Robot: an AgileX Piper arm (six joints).
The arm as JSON. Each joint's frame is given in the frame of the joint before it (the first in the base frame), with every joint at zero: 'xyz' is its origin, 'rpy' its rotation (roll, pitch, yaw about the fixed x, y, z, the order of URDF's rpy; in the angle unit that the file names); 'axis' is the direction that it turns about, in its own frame. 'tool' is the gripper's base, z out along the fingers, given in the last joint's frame.
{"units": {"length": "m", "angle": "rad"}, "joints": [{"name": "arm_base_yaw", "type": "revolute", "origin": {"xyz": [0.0, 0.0, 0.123], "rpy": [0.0, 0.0, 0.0]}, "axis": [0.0, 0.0, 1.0]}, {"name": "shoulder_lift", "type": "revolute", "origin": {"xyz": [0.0, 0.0, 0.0], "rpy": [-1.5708, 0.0, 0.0]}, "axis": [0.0, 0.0, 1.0]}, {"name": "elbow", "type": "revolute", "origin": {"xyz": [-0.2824, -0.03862, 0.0], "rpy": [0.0, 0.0, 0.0]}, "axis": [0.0, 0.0, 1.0]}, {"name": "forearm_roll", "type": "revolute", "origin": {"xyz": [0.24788, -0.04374, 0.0], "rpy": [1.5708, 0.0, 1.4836]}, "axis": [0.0, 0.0, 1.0]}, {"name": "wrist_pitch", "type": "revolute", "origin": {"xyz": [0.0, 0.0, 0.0], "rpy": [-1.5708, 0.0, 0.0]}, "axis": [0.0, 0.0, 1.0]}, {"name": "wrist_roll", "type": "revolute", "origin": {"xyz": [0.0, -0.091, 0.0], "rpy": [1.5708, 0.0, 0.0]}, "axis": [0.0, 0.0, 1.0]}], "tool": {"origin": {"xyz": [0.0, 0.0, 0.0], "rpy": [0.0, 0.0, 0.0]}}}
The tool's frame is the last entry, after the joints.
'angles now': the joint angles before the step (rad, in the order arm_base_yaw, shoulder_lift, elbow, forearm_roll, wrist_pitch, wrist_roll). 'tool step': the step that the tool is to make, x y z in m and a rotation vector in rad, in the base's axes. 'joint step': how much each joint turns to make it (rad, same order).
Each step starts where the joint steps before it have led.
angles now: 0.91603, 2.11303, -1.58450, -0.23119, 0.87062, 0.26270
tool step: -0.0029, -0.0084, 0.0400, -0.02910, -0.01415, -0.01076
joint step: -0.00017, -0.06829, -0.04869, -0.01485, 0.13259, -0.01364
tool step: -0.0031, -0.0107, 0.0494, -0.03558, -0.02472, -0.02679
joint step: 0.00017, -0.06254, -0.09485, -0.02895, 0.17410, -0.01004
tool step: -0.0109, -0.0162, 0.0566, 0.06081, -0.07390, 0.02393
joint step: -0.00001, -0.11146, -0.04266, -0.00908, 0.05248, -0.04055
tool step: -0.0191, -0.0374, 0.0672, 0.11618, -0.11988, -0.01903
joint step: -0.01578, -0.17475, -0.00135, -0.02261, 0.01073, -0.00174
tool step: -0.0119, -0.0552, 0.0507, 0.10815, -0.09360, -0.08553
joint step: -0.07925, -0.16361, 0.01436, -0.00329, 0.00783, 0.00415
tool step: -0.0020, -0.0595, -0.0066, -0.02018, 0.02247, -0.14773
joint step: -0.14346, -0.13554, 0.16204, -0.00172, 0.00479, 0.00307
